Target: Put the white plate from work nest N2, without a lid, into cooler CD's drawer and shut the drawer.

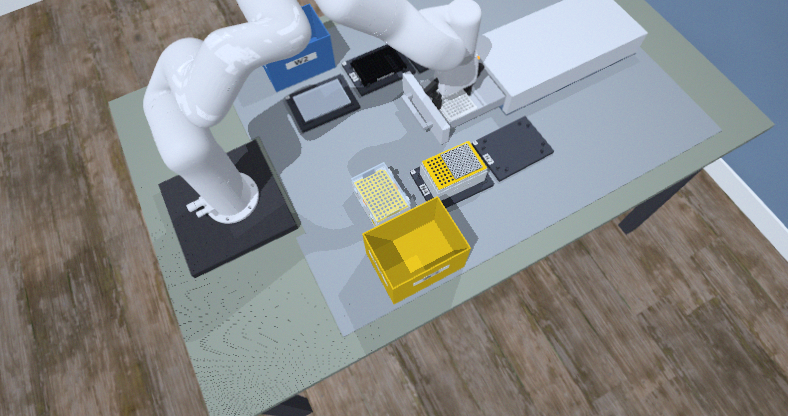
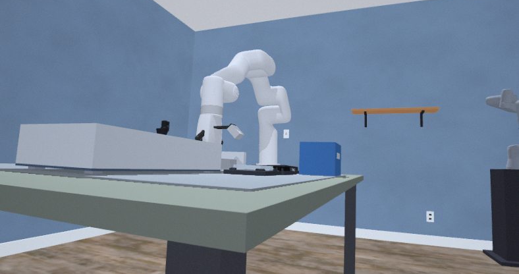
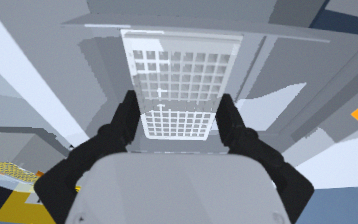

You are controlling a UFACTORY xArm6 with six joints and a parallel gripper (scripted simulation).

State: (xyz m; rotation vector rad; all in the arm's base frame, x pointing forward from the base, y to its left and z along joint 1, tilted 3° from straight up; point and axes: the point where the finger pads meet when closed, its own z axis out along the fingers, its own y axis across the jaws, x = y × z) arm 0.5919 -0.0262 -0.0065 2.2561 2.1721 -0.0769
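The white plate lies 10 mm below my hand. Also, from my hand: black plate: 100 mm behind, 200 mm to the left, 20 mm below; drawer: 40 mm ahead, 10 mm below; cooler CD: 170 mm ahead, 10 mm to the right.
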